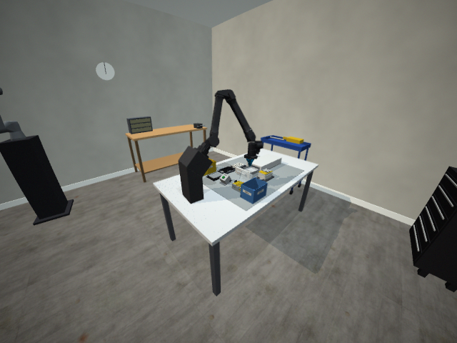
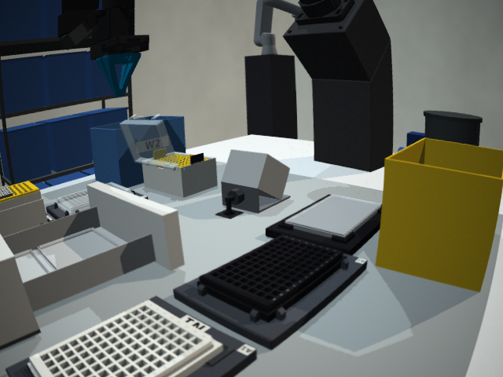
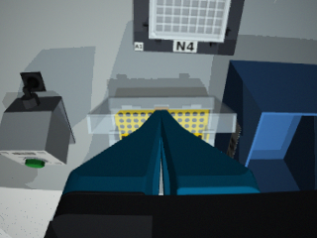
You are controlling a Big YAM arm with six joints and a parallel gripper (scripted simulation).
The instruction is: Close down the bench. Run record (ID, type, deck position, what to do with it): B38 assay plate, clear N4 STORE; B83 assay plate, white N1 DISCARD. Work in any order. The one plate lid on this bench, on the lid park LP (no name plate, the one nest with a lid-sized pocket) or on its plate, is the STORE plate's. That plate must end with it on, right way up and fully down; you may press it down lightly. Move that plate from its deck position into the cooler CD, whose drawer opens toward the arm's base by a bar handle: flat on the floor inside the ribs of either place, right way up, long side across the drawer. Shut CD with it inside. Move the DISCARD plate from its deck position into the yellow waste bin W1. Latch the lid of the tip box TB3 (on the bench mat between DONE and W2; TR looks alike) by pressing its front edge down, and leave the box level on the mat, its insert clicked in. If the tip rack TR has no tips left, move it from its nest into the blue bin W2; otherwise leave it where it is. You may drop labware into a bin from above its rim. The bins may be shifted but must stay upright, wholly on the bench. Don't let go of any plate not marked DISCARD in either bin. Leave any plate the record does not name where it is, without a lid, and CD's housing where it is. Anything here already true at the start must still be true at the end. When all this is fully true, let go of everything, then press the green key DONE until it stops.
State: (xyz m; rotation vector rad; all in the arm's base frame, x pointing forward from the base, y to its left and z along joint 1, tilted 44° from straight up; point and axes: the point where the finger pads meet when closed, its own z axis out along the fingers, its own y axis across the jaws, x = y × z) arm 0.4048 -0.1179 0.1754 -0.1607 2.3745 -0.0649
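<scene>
Now: hand 60 mm past the tip box lid, 10 mm to the left of it and 100 mm above it. Round my hand: blue bin W2: 110 mm behind, 170 mm to the right, 150 mm below; then tip box TB3: 110 mm behind, 20 mm to the right, 130 mm below; then clear plate: 60 mm ahead, 20 mm to the right, 170 mm below.
</scene>
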